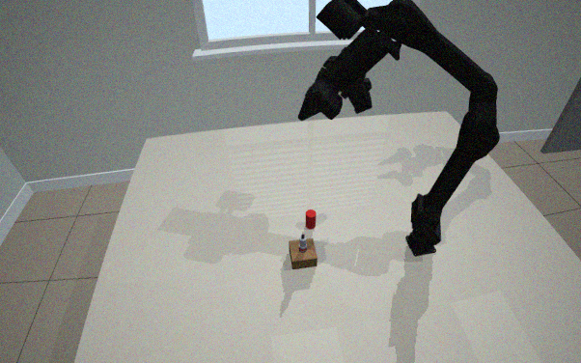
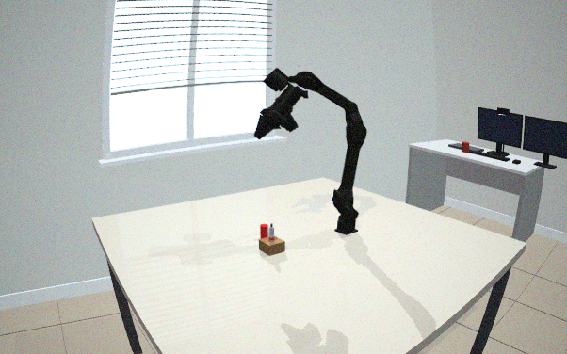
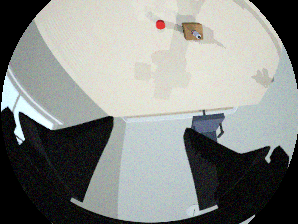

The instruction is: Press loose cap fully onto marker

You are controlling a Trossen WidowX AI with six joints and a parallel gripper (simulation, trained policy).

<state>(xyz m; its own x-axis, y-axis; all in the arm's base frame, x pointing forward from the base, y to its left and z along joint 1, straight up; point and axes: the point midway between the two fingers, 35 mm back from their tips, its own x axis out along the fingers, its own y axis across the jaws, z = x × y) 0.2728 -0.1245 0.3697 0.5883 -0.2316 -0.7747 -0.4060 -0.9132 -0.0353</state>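
My gripper tip is now 320 mm above the red cap, 20 mm to the right of it and 20 mm past it. Also, from my gripper tip: holder block: 320 mm below, 120 mm to the left, 20 mm ahead.
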